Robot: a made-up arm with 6 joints.
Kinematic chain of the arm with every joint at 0, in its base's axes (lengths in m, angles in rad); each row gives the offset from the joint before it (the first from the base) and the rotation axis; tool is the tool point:
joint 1: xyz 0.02 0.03 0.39 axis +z
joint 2: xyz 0 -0.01 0.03 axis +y
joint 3: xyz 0.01 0 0.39 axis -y
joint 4: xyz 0 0.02 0 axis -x
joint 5: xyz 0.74 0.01 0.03 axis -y
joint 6: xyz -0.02 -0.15 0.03 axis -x
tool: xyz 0.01 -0.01 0
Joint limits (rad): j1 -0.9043..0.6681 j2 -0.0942..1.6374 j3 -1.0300..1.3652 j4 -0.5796..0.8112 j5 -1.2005..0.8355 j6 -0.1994..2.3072
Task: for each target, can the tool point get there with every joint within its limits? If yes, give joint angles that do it. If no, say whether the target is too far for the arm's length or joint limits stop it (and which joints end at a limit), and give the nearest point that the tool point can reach.
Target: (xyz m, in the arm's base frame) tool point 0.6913 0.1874 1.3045
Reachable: yes | joints 0.3284 0.3261 0.9019 0.5735 -0.3679 1.7819
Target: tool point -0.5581 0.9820 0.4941
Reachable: no: joint limits stop it (at a limit: joint 1, joint 2, joint 3, joint 4, joint 5) | nearest point -0.2856 0.1893 0.0641 | short by 0.942 m
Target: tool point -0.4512 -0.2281 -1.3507
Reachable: no: too far | nearest point 0.0210 -0.2027 -0.3614 | short by 1.097 m
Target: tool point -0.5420 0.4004 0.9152
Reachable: no: joint limits stop it (at a limit: joint 1, joint 2, joint 3, joint 4, joint 5) | nearest point -0.0770 0.0636 1.5253 | short by 0.838 m
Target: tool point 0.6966 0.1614 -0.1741
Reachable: yes | joints 0.3932 1.3183 0.0651 0.0309 -0.3060 0.1379
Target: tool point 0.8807 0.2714 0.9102
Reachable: yes | joints 0.3763 0.3060 0.3057 0.4660 -0.8480 0.9813
